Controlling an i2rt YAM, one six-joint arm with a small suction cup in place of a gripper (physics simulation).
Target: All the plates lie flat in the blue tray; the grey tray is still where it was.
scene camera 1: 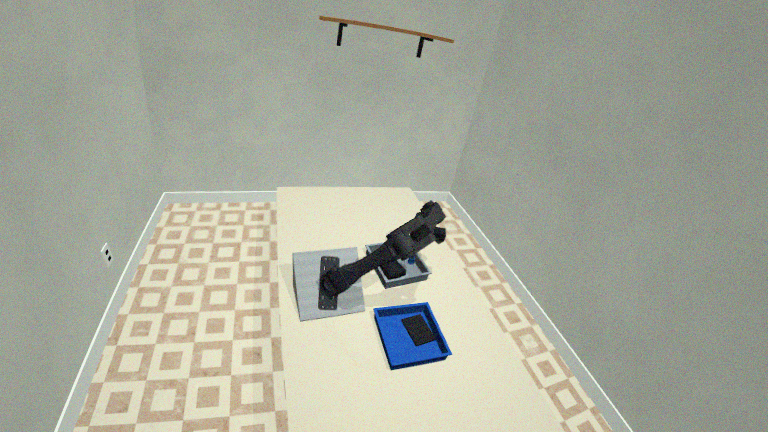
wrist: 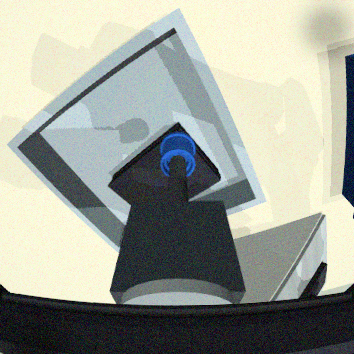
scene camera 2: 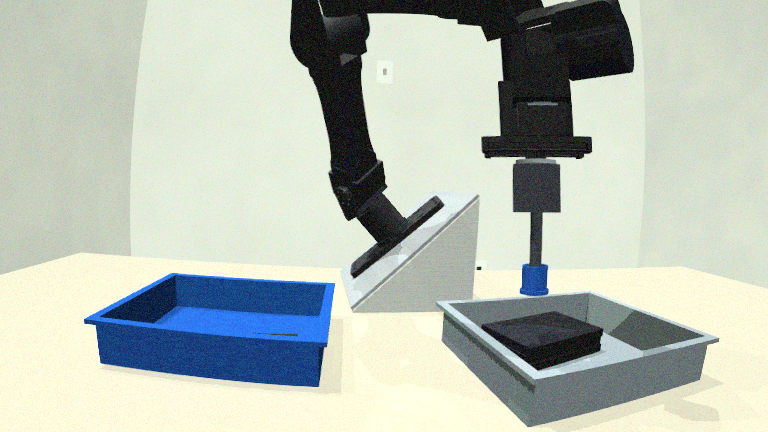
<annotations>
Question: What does my suction cup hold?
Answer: Nothing.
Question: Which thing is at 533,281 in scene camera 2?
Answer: My suction cup.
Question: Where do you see a grey tray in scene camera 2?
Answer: At 642,354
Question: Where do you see a blue tray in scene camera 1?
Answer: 401,352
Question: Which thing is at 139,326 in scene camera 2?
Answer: A blue tray.
</annotations>
